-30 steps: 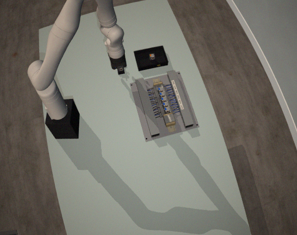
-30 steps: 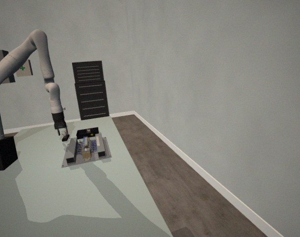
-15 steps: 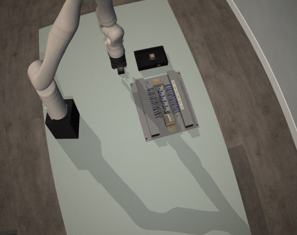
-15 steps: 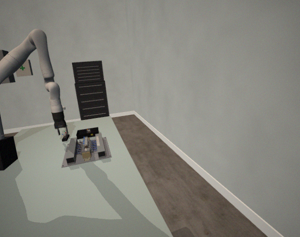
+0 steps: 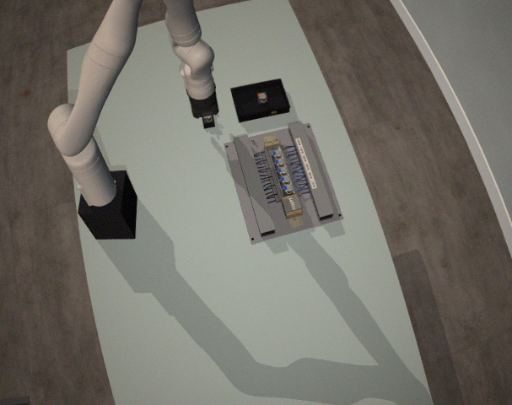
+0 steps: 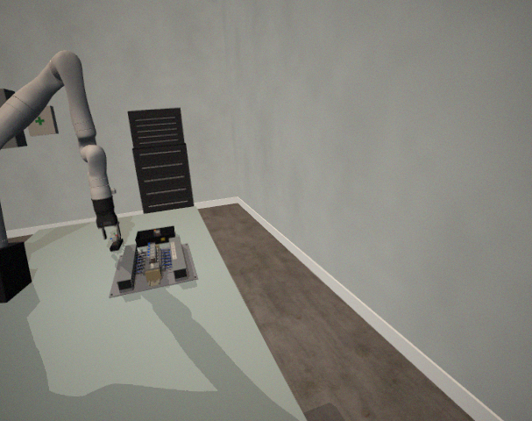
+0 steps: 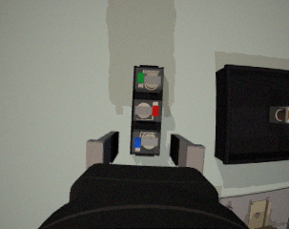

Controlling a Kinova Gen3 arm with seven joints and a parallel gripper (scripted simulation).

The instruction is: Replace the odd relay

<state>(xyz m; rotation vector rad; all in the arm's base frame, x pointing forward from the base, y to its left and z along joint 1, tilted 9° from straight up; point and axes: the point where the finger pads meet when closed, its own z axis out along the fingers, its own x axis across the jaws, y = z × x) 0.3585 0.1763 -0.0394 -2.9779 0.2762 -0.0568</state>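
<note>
The spare holder is 1 cm ahead of my hand, 3 cm to the left of it and 6 cm below it. The rest, counted from my hand: black tray: 17 cm ahead, 5 cm below.
</note>
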